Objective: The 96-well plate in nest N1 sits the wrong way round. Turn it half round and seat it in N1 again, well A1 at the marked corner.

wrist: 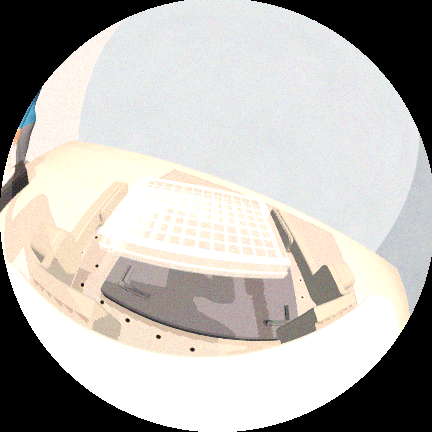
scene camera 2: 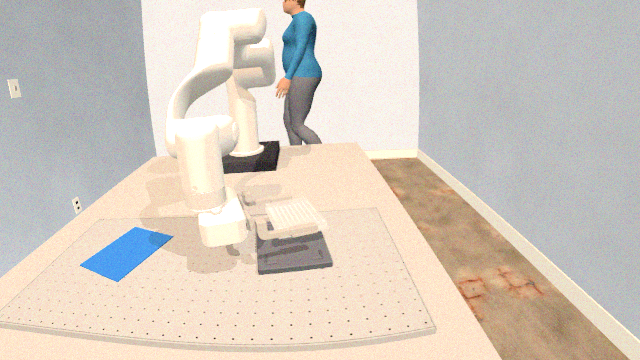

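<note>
The pale 96-well plate (scene camera 2: 294, 212) (wrist: 200, 220) is held between the two fingers of my gripper (scene camera 2: 299, 215) (wrist: 199, 204), which is shut on its sides. The plate is raised above the dark grey nest (scene camera 2: 295, 257) (wrist: 172, 300), over its far part in the scene view. The nest's near part shows uncovered, with small corner ledges and shadows on it. The plate hides the nest's far part. Well A1 and the marked corner cannot be made out.
The nest stands on a perforated board (scene camera 2: 220, 310) on the table (scene camera 2: 320, 170). A blue rectangle (scene camera 2: 127, 254) lies on the board at the left. The arm's black base (scene camera 2: 252, 162) is at the back. A person (scene camera 2: 302, 55) stands behind the table.
</note>
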